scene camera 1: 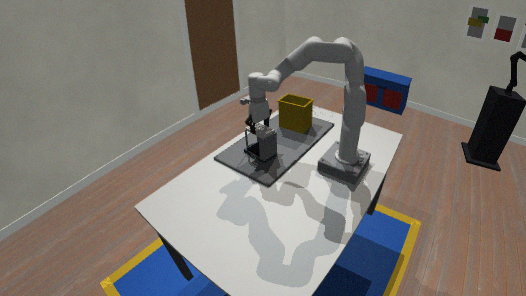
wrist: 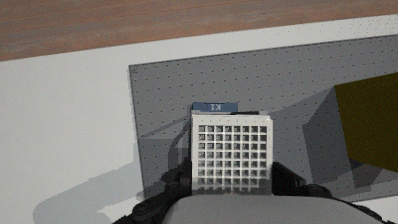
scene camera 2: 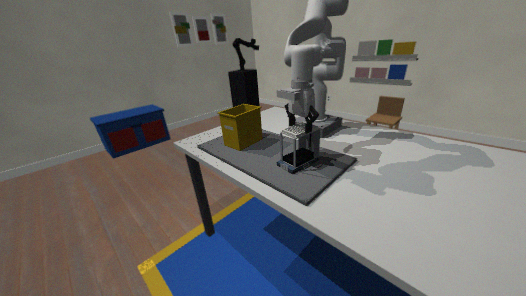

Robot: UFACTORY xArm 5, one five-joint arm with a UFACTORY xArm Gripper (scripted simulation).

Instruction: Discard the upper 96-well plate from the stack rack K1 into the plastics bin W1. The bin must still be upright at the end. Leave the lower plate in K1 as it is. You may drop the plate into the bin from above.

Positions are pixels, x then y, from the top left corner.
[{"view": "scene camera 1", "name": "plastics bin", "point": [294, 115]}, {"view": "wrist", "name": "my gripper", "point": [230, 174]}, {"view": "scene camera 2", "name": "my gripper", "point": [299, 129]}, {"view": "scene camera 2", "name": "plastics bin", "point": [241, 126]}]
